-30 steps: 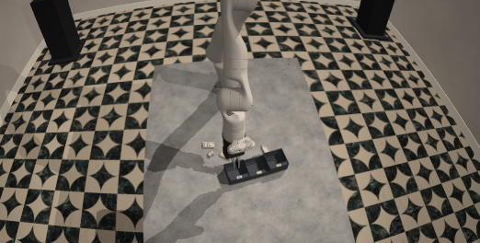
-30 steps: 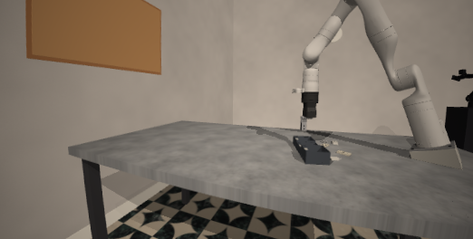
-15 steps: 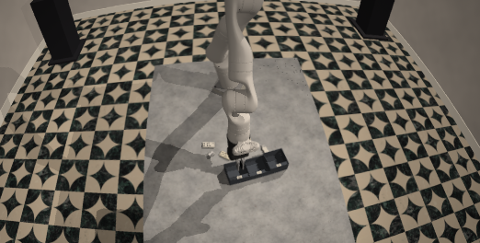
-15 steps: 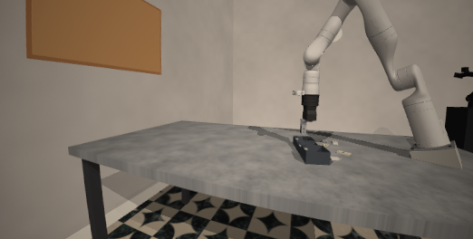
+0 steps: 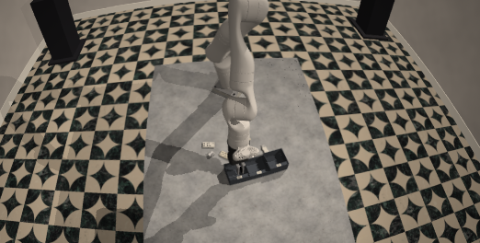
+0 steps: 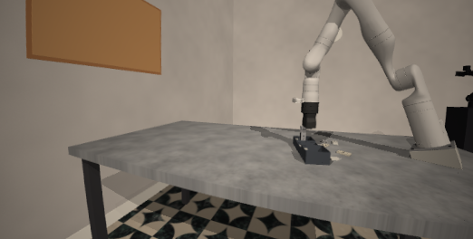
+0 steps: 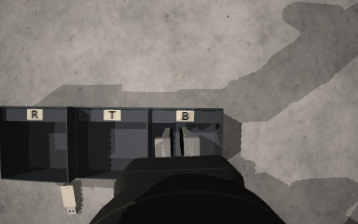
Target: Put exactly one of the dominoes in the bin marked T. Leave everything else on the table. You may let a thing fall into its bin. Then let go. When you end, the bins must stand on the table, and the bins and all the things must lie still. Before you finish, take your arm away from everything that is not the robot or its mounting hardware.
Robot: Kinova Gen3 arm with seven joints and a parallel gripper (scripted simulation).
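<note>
My gripper is now 20 mm past the three-compartment bin, 70 mm to the right of it and 30 mm above it. Also, from my hand: domino 100 mm behind, 40 mm to the right, 40 mm below.
</note>
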